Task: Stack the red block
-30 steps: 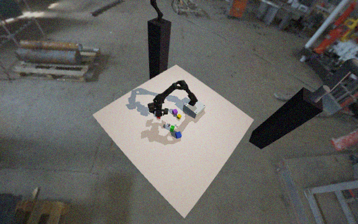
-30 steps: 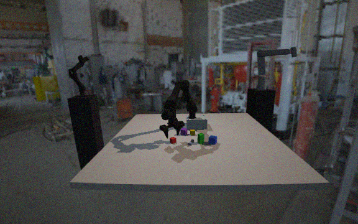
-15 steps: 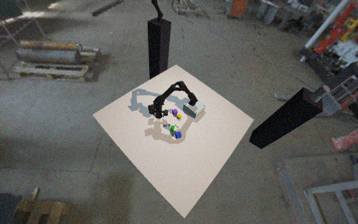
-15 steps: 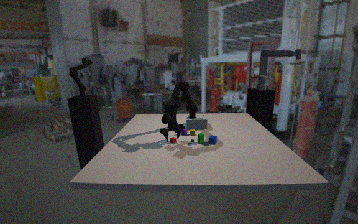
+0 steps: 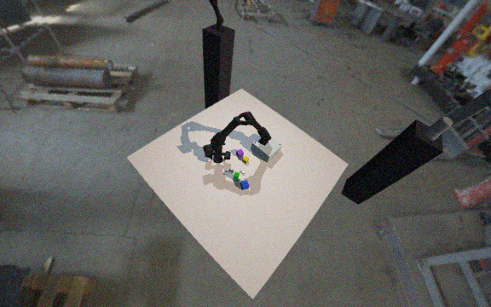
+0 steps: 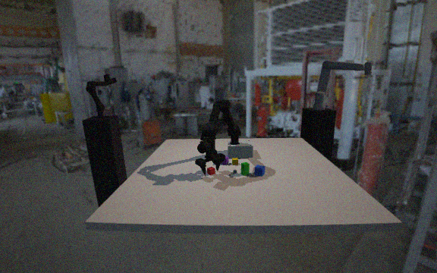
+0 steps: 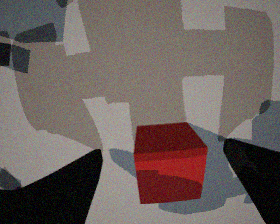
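Right now the small grey piece is 15 cm to the left of my gripper tip and 1 cm ahead of it. Round my gripper tip: red block: 1 cm above; purple block: 15 cm behind, 10 cm to the left, 2 cm above; yellow block: 17 cm to the left, 13 cm behind, 1 cm above.
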